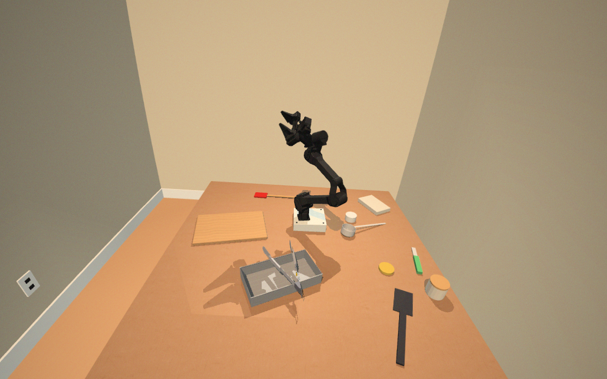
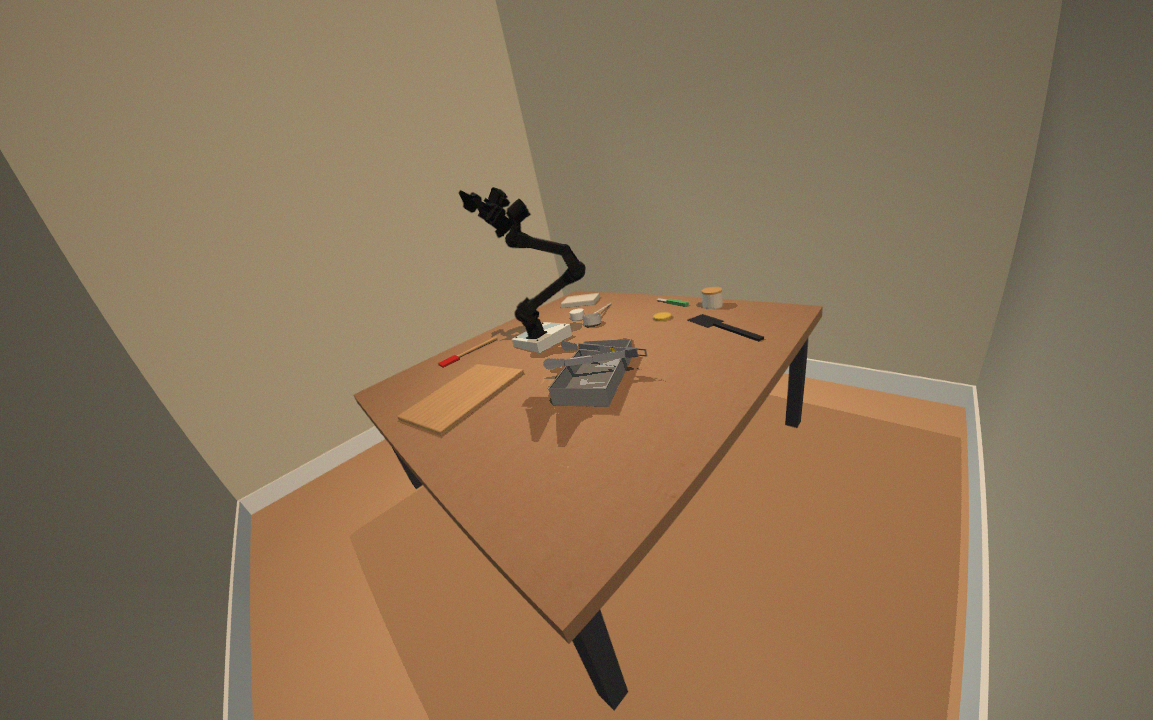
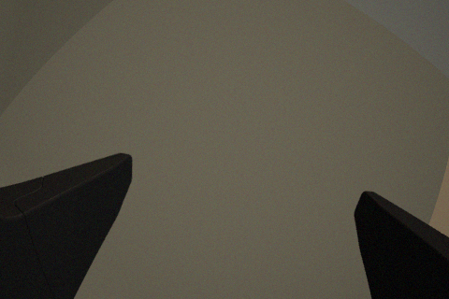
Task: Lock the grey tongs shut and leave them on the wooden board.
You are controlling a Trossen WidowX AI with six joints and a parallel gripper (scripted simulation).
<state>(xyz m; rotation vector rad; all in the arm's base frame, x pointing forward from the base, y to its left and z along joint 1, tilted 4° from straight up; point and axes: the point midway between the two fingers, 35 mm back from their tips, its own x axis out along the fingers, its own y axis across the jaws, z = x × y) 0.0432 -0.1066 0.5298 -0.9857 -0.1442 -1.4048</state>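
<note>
My gripper tip is 56 cm above the grey roasting tin and 37 cm short of it. From my gripper tip the other things lie so: yellow disc (58 cm below, 48 cm to the left, 35 cm ahead); then red-handled spatula (58 cm below, 32 cm behind, 2 cm to the right); then wooden board (58 cm below, 24 cm to the right).
</note>
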